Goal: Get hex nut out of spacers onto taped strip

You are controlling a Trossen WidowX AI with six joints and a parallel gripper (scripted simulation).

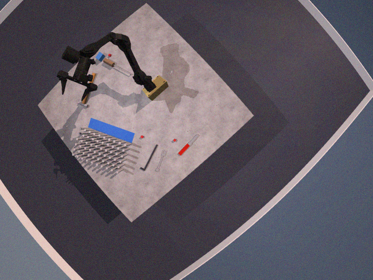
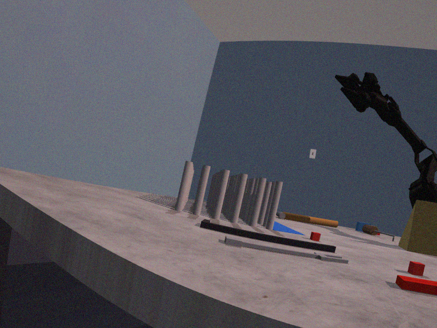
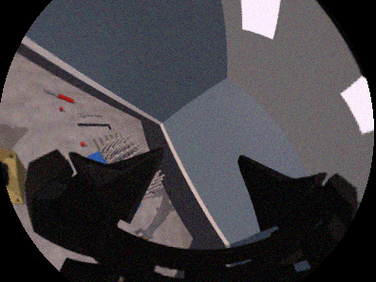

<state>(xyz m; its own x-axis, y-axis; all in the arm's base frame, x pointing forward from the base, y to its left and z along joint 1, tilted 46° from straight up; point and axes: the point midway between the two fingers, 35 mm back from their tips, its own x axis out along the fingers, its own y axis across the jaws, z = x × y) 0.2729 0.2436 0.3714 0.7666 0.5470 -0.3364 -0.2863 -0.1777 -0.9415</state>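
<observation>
Now: gripper tip 15 cm past the blue cube, 43 cm to the left of it and 48 cm above it. The rest, counted from my gripper tip: hook tool 22 cm behind, 24 cm to the right, 48 cm below; grey wrench 5 cm behind, 53 cm to the left, 49 cm below; blue taped strip 13 cm ahead, 10 cm to the left, 50 cm below.
</observation>
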